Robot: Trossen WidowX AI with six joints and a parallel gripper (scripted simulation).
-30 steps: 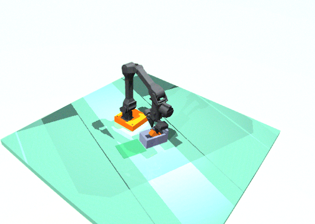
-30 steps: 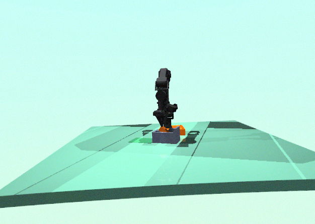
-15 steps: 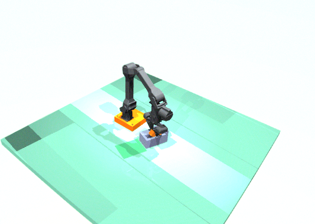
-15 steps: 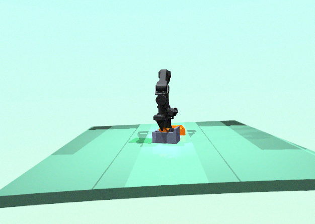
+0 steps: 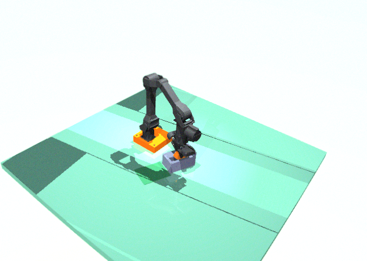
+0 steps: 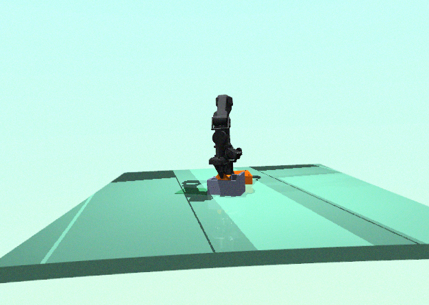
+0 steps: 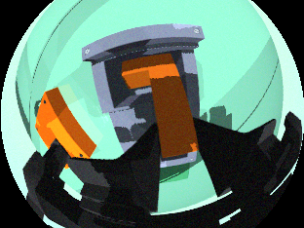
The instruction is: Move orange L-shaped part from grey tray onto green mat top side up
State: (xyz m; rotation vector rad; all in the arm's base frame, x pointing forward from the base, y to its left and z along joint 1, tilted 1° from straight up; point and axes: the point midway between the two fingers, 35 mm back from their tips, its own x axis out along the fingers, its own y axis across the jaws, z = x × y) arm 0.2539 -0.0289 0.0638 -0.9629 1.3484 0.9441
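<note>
The orange L-shaped part lies 40 mm to the left of my gripper tip and 30 mm below it. The rest, counted from my gripper tip: green mat 60 mm behind, 130 mm to the right, 80 mm below.
</note>
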